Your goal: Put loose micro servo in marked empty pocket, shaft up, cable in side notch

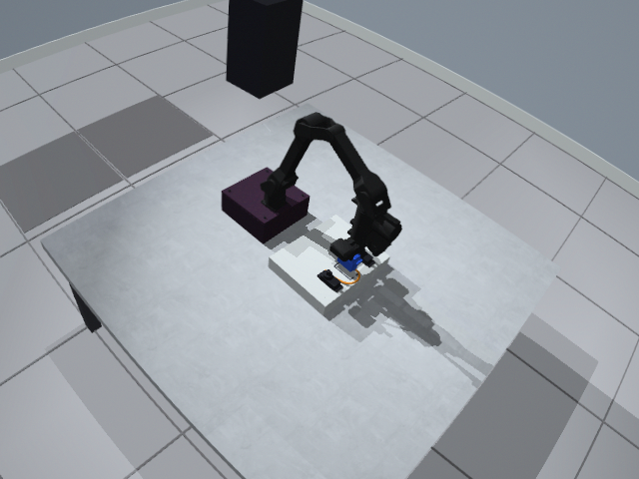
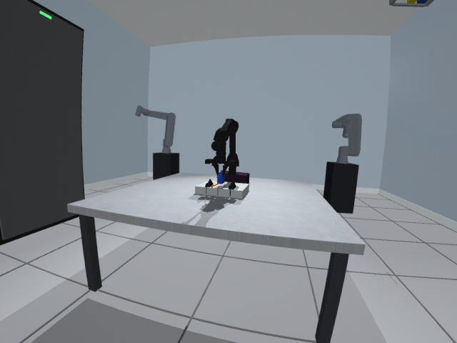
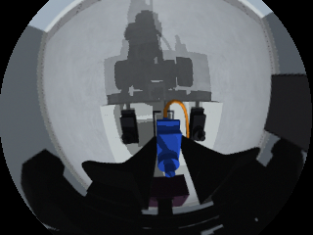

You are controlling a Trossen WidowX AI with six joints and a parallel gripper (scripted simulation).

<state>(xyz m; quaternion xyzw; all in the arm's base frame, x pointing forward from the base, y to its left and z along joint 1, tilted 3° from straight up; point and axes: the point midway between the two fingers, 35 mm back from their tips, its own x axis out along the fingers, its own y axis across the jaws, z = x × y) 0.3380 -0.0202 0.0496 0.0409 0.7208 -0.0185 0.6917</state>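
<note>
The white deck lies 120 mm behind my gripper tip, 10 mm to the left of it and 90 mm below it.
</note>
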